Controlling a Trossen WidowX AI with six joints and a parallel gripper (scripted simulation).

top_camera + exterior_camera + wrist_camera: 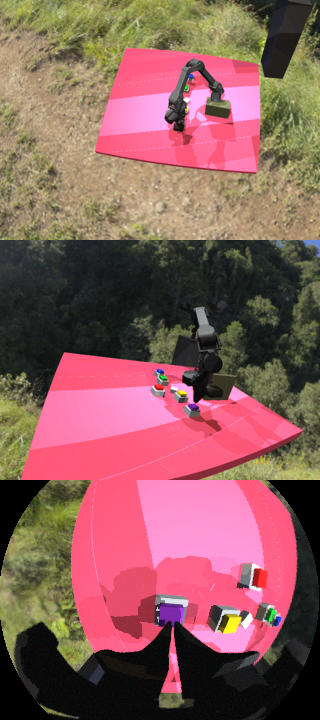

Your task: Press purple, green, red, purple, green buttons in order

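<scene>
Now: gripper tip 2 cm above the purple button. The rest, counted from my gripper tip: yellow button (2 cm behind, 11 cm to the right, 2 cm below); small white block (4 cm behind, 19 cm to the right, 4 cm below); red button (6 cm ahead, 18 cm to the right, 2 cm below).
</scene>
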